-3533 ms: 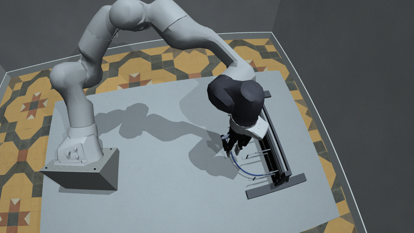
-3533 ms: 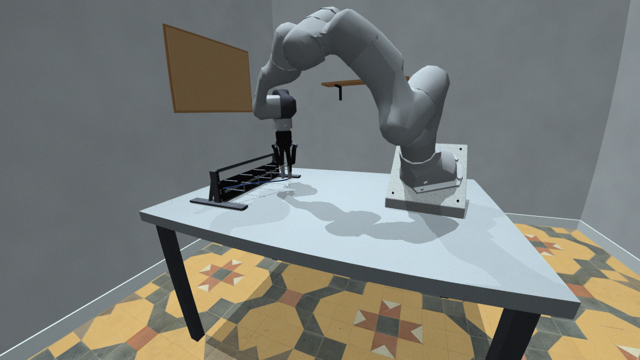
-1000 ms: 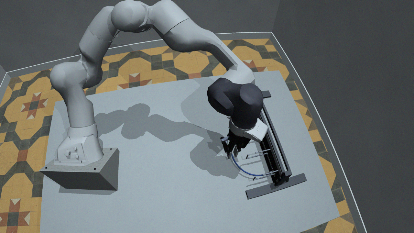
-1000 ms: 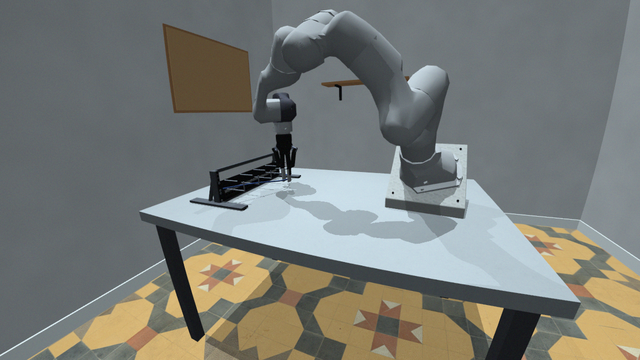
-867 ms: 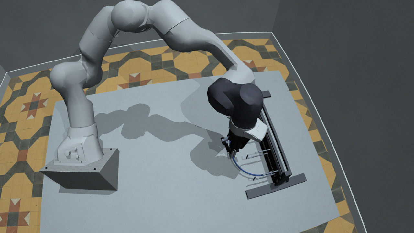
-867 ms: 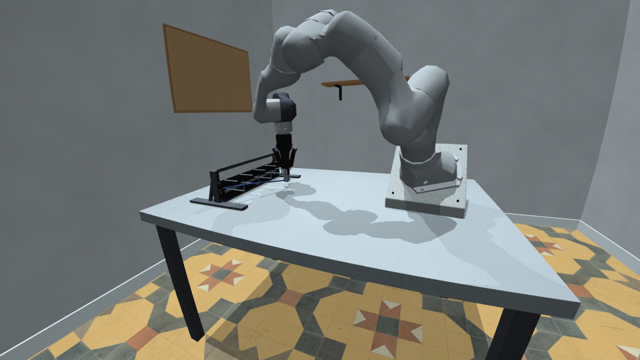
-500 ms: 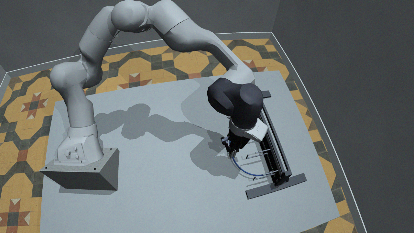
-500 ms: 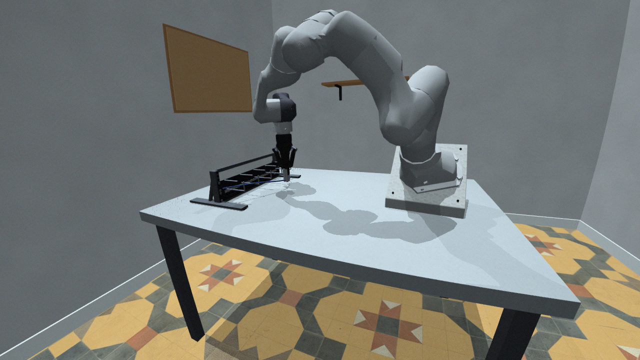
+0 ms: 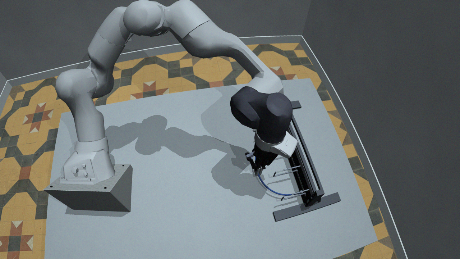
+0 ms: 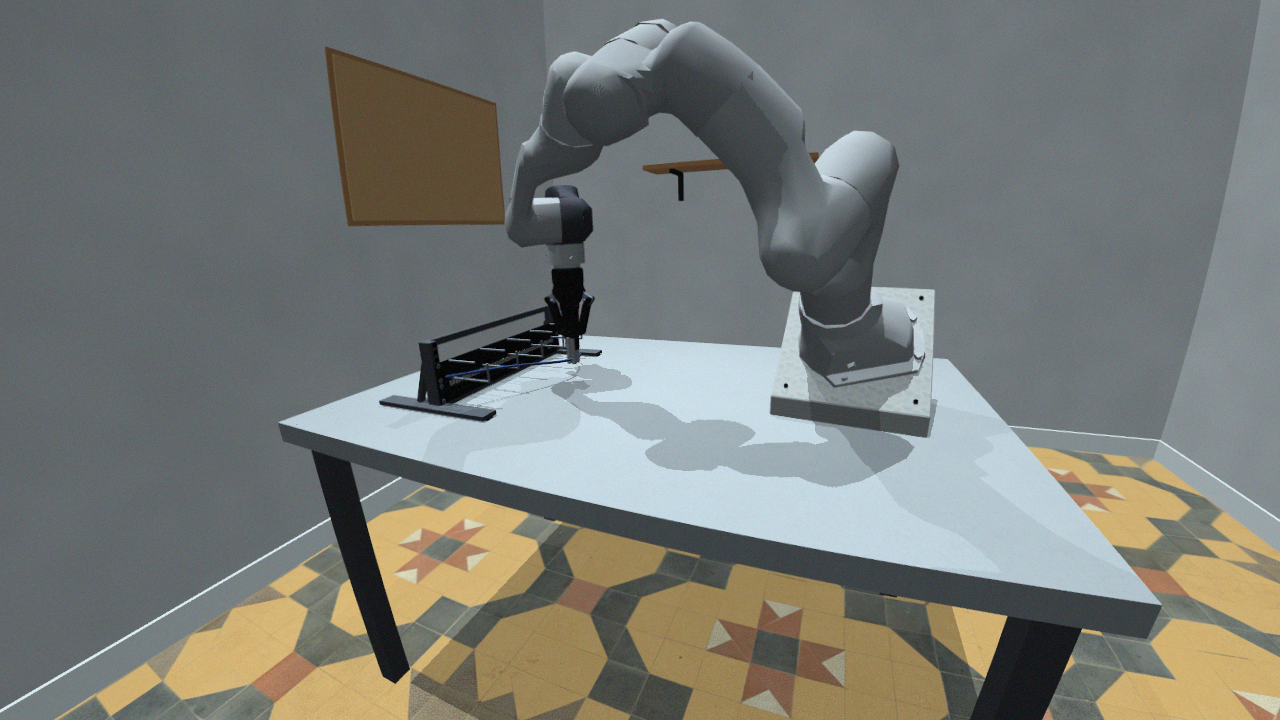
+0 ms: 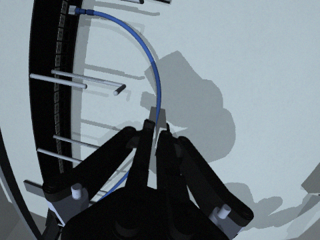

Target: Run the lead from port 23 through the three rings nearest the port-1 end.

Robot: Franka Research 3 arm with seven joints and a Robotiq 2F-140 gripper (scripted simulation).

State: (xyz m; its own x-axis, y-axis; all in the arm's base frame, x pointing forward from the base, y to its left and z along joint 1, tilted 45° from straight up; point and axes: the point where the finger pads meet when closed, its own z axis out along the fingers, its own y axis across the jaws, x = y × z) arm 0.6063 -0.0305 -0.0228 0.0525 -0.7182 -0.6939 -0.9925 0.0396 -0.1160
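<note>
My gripper is now 17 cm short of the rack, 6 cm to the right of it and 1 cm below it.
</note>
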